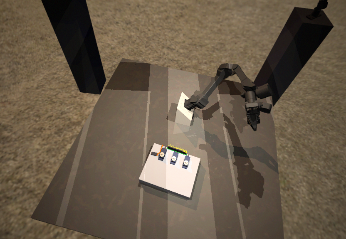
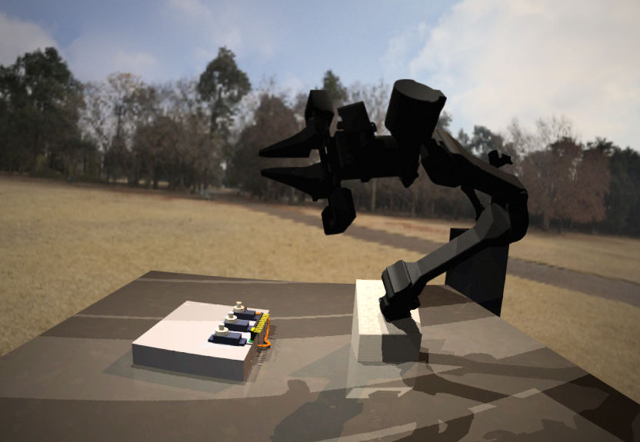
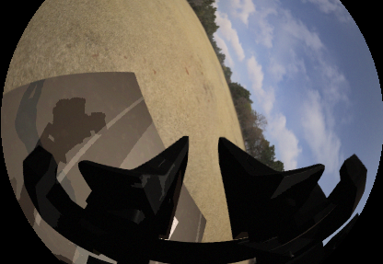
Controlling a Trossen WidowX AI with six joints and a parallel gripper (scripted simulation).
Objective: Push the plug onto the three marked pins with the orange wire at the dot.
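My gripper tip is now 130 mm short of the white printed holder, 380 mm to the left of it and 390 mm above it.
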